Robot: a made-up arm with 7 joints.
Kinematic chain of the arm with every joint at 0, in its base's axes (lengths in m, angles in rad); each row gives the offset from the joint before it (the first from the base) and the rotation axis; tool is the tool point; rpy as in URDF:
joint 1: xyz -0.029 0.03 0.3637 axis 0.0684 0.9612 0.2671
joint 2: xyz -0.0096 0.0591 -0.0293 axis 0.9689 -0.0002 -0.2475
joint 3: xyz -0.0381 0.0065 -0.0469 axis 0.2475 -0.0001 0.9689
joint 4: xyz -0.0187 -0.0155 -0.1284 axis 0.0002 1 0
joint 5: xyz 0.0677 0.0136 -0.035 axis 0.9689 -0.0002 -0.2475
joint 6: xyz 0.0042 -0.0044 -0.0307 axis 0.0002 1 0
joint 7: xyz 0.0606 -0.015 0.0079 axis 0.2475 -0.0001 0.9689
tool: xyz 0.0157 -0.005 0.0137 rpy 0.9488 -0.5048 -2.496
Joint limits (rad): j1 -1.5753..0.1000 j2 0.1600..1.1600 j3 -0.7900..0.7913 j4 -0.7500..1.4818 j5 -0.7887..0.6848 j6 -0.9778..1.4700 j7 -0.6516..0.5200
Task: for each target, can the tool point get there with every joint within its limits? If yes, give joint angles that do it. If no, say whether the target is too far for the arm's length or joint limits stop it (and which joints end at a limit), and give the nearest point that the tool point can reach.
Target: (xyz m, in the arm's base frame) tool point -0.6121 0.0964 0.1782
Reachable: no: too far | nearest point -0.2623 0.1293 0.0748 | short by 0.366 m
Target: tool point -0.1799 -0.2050 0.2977
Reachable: no: joint limits stop it (at a limit: joint 1, joint 2, joint 3, joint 4, joint 5, joint 6, joint 7) | nearest point -0.0757 -0.0466 0.1783 | short by 0.224 m
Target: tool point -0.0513 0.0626 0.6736
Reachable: no: joint limits stop it (at a limit: joint 1, joint 2, joint 4, joint 5) | nearest point 0.0570 0.1619 0.5105 | short by 0.220 m
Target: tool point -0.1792 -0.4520 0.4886
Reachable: no: too far | nearest point 0.1017 -0.0869 0.3473 | short by 0.482 m
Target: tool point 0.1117 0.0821 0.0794
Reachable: yes | joints -0.2774 0.3439 -0.4334 -0.0452 0.2651 0.7196 0.1452
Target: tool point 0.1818 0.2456 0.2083
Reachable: yes | joints -0.8042 1.0005 -0.5802 0.9921 -0.4189 -0.6365 -0.0070
